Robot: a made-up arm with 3 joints. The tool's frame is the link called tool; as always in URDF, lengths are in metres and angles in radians. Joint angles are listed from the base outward.
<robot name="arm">
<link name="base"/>
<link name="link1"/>
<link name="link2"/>
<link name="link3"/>
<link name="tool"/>
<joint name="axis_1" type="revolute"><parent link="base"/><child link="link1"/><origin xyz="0.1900 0.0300 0.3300" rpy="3.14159 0.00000 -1.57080"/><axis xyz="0 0 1"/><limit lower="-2.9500" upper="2.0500"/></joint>
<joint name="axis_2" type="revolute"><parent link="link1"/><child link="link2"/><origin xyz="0.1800 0.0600 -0.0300" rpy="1.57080 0.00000 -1.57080"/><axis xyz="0 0 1"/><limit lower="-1.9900" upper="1.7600"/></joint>
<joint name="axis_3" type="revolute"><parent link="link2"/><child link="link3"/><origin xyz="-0.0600 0.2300 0.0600" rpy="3.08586 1.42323 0.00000"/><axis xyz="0 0 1"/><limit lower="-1.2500" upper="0.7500"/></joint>
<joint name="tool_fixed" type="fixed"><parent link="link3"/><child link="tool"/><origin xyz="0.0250 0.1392 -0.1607" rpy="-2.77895 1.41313 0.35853"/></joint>
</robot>
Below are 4 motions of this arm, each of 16 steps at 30 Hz.
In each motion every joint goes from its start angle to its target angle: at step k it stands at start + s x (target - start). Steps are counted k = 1, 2, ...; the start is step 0. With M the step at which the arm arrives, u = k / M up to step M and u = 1 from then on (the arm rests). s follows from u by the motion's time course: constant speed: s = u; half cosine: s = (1 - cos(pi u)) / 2; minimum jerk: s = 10 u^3 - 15 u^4 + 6 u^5.
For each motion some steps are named. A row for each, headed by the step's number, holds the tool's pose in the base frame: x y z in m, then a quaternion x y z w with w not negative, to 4 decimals.
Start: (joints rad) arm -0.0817 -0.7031 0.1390
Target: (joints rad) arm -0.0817 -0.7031 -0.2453
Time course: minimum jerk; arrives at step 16
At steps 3, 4, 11, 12, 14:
3: 0.2836 -0.0660 0.3549 -0.6905 -0.2651 -0.2356 0.6304
4: 0.2843 -0.0689 0.3550 -0.6842 -0.2661 -0.2323 0.6381
11: 0.2966 -0.1055 0.3520 -0.5948 -0.2764 -0.1864 0.7315
12: 0.2983 -0.1093 0.3511 -0.5846 -0.2772 -0.1812 0.7407
14: 0.3002 -0.1135 0.3501 -0.5727 -0.2780 -0.1753 0.7510

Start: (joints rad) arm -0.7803 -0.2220 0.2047
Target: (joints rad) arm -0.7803 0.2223 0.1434
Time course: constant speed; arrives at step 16
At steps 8, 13, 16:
8: 0.2905 -0.0053 0.2622 -0.7029 -0.3025 0.2397 0.5975
13: 0.2823 -0.0172 0.2483 -0.7136 -0.2565 0.2914 0.5831
16: 0.2767 -0.0249 0.2409 -0.7185 -0.2279 0.3214 0.5732

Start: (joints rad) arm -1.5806 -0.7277 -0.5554
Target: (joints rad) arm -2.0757 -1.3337 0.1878
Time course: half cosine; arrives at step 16
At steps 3, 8, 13, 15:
3: 0.3663 0.1532 0.3514 -0.1203 -0.5516 0.4591 0.6859
8: 0.3071 0.1538 0.4023 -0.0510 -0.6675 0.3451 0.6578
13: 0.2530 0.1335 0.4353 0.0284 -0.7208 0.2092 0.6603
15: 0.2442 0.1285 0.4398 0.0422 -0.7234 0.1840 0.6641

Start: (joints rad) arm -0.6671 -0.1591 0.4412
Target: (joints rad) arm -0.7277 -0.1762 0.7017
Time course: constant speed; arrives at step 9
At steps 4, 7, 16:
4: 0.2599 0.0316 0.2700 -0.7885 -0.3701 0.0794 0.4848
7: 0.2523 0.0410 0.2654 -0.8014 -0.3885 0.0644 0.4502
16: 0.2472 0.0470 0.2618 -0.8090 -0.4005 0.0538 0.4268

